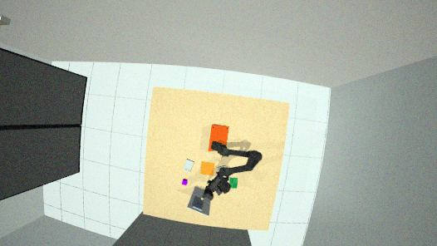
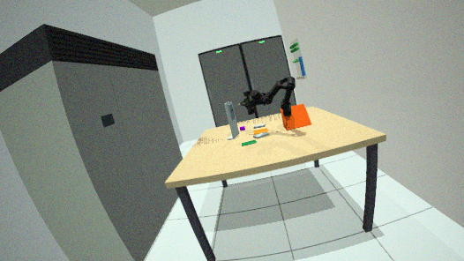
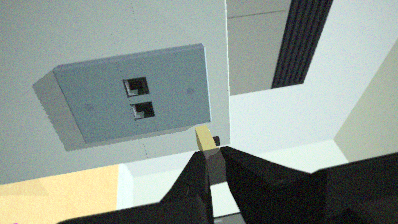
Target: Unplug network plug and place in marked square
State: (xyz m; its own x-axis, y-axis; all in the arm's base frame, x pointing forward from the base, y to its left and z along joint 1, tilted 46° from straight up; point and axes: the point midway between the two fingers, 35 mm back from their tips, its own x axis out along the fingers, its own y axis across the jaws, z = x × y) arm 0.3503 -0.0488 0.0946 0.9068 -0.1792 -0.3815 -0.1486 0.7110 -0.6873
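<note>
The yellow-orange marked square lies 110 mm behind my gripper tip, 20 mm to the right of it and 260 mm below it. The rest, counted from my gripper tip: green patch: 40 mm behind, 250 mm to the left, 260 mm below; then grey upright panel: 100 mm ahead, 10 mm to the right, 130 mm below; then plug: 10 mm ahead.
</note>
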